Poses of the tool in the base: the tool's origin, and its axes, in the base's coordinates. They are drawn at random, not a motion.
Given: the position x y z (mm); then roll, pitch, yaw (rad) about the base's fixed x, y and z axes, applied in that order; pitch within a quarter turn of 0, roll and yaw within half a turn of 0.
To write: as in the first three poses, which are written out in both.
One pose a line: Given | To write
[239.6 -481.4 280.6 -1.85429 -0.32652 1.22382] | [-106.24 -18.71 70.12 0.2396 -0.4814 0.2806]
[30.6 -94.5 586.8 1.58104 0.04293 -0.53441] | [90.59 2.46 -30.62 0.0306 -0.0945 0.5868]
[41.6 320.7 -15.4 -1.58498 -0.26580 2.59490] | [-90.81 -15.23 148.68 0.0416 0.3207 -0.0154]
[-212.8 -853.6 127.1 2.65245 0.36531 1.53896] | [151.97 20.93 88.18 -0.2128 -0.8536 0.1271]
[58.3 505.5 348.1 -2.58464 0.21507 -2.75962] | [-148.09 12.32 -158.11 0.0583 0.5055 0.3481]
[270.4 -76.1 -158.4 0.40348 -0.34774 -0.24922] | [23.12 -19.92 -14.28 0.2704 -0.0761 -0.1584]
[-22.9 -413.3 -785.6 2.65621 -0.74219 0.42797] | [152.19 -42.52 24.52 -0.0229 -0.4133 -0.7856]
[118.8 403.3 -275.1 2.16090 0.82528 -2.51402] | [123.81 47.29 -144.04 0.1188 0.4033 -0.2751]
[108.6 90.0 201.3 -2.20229 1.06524 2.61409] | [-126.18 61.03 149.78 0.1086 0.0900 0.2013]
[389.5 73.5 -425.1 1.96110 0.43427 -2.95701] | [112.36 24.88 -169.42 0.3895 0.0735 -0.4251]
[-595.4 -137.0 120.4 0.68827 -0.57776 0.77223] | [39.43 -33.10 44.25 -0.5954 -0.1370 0.1204]
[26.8 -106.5 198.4 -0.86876 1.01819 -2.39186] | [-49.78 58.34 -137.04 0.0268 -0.1065 0.1984]
